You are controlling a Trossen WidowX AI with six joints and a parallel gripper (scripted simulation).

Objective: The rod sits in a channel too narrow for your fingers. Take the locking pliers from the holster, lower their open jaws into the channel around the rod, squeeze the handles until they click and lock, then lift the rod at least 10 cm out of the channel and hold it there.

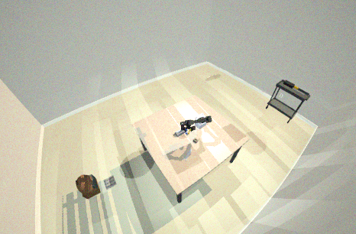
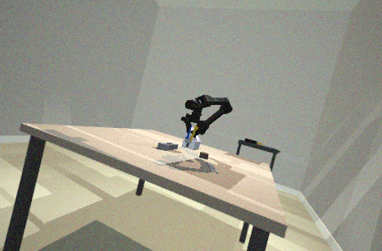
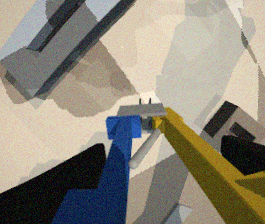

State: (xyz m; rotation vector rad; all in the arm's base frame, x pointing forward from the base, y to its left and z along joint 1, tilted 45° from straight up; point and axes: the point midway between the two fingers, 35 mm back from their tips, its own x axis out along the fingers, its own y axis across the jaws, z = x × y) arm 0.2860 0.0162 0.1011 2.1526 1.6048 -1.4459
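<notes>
Right now my gripper tip is 1 cm short of the channel block, 14 cm to the left of it and 12 cm above it. The rest, counted from my gripper tip: holster: 6 cm behind, 11 cm to the left, 13 cm below; then grey link bar: 1 cm ahead, 1 cm to the right; then yellow handle: 1 cm behind, 1 cm to the left.
</notes>
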